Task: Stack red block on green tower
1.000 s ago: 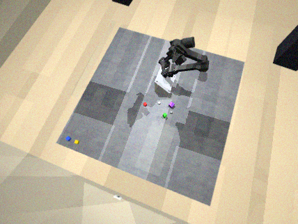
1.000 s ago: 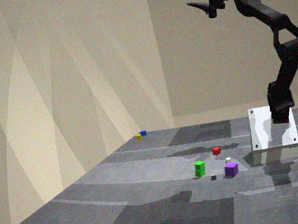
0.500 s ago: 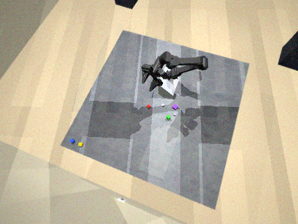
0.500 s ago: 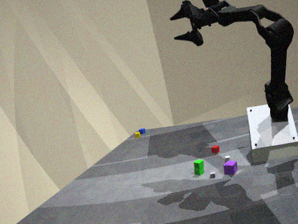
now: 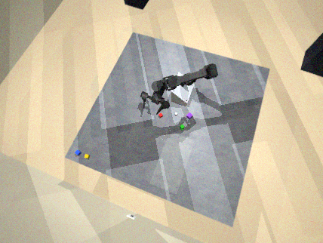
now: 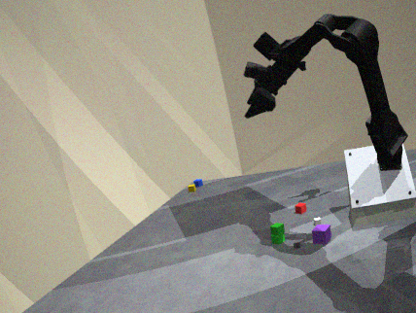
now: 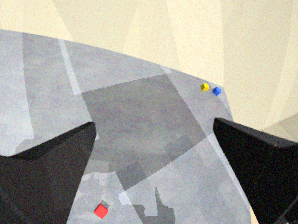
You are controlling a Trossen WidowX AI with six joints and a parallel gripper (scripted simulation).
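Right now the red block is 31 cm below my gripper tip and 11 cm behind it. From my gripper tip the other things lie so: yellow block 42 cm ahead, 36 cm to the right, 30 cm below; then purple block 30 cm below, 22 cm to the left, 20 cm behind; then small white block 31 cm below, 17 cm behind, 11 cm to the left.
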